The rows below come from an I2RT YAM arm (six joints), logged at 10 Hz.
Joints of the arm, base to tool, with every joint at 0 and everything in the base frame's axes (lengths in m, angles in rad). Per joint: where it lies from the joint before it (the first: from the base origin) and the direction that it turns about. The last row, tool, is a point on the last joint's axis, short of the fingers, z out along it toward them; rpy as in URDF.
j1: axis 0 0 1 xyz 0 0 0.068
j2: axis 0 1 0 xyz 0.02 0.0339 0.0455
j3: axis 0 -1 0 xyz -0.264 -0.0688 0
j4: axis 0 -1 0 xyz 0.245 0.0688 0.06
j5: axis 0 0 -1 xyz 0.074 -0.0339 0.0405
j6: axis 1 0 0 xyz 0.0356 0 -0.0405
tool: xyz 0 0 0 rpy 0 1.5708 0
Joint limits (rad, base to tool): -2.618..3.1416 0..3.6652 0..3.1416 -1.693..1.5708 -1.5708..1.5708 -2.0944..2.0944
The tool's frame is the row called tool.
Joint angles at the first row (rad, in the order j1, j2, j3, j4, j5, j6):
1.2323, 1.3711, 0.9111, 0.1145, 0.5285, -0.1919
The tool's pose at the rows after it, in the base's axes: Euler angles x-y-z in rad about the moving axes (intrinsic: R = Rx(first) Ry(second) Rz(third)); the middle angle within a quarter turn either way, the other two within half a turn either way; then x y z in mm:
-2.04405, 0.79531, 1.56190, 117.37, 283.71, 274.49
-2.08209, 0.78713, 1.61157, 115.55, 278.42, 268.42
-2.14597, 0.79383, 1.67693, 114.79, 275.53, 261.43
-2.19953, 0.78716, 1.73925, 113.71, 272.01, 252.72
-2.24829, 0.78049, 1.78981, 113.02, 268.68, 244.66
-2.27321, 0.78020, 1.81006, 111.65, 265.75, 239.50
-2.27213, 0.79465, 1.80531, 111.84, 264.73, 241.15
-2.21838, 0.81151, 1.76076, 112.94, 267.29, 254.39
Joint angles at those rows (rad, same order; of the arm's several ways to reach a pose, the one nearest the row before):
1.2327, 1.3527, 0.8777, 0.1059, 0.4859, -0.1807
1.2322, 1.3376, 0.8540, 0.0831, 0.4821, -0.1437
1.2331, 1.3375, 0.8441, 0.0444, 0.4982, -0.1005
1.2327, 1.3362, 0.8240, 0.0196, 0.4994, -0.0556
1.2312, 1.3361, 0.8056, -0.0017, 0.4995, -0.0212
1.2328, 1.3317, 0.7883, -0.0089, 0.5049, -0.0080
1.2325, 1.3262, 0.7887, -0.0098, 0.5185, -0.0146
1.2327, 1.3174, 0.8192, -0.0027, 0.5261, -0.0436

